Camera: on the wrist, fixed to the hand. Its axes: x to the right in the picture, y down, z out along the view.
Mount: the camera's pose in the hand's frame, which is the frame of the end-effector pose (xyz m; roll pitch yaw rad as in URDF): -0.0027 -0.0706 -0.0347 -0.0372 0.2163 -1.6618
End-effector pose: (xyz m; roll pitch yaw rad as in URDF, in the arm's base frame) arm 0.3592 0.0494 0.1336 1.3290 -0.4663 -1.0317
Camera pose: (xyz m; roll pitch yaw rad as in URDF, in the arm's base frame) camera 0.3901 0.0304 0.0637 1.4936 1.1926 -1.0982
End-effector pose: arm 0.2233 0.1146 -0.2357 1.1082 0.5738 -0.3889
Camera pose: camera 0.1815 0.1312 -0.3003 -1.2671 0.8684 3.1366
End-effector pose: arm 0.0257 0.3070 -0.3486 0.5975 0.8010 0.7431
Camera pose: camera 0.0144 0.2439 -0.3943 -1.0275 0.4563 -1.5332
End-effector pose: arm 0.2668 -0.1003 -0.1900 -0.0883 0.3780 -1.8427
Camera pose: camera 0.1996 -0.0681 -0.2153 -0.4070 0.0863 2.7391
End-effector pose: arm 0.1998 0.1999 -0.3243 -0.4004 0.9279 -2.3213
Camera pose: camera 0.1459 0.2572 -0.3248 -0.9458 -0.1808 2.4848
